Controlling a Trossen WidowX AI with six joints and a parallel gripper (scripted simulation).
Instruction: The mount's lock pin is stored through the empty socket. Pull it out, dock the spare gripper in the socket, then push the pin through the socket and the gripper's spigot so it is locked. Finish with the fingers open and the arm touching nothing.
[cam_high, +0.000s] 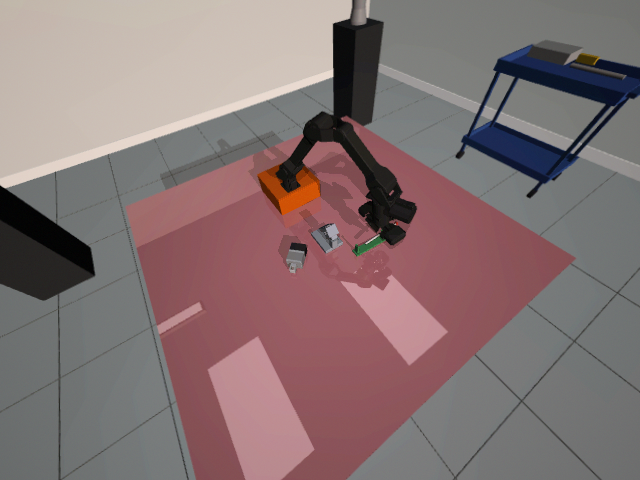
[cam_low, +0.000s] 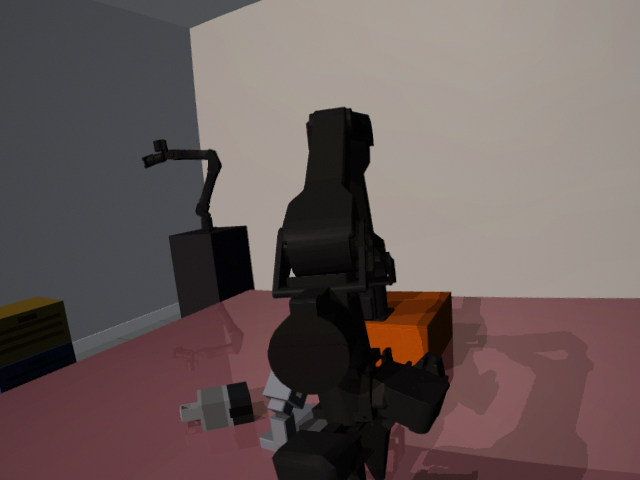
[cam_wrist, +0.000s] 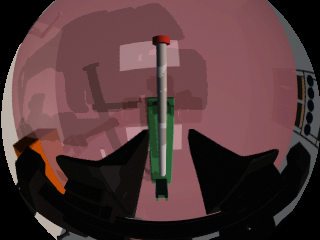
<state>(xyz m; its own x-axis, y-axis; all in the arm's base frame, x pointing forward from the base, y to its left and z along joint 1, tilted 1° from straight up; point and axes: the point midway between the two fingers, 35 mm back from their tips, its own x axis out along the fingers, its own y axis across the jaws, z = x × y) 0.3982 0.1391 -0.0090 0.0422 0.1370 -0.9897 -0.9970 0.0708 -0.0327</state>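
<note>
Now: gripper tip 10 mm past the green tray, 40 mm to the left of it and 20 mm above it. Also, from my gripper tip: grey mount: 110 mm behind, 150 mm to the right, 10 mm above; then spare gripper: 120 mm behind, 300 mm to the right, 20 mm below.
</note>
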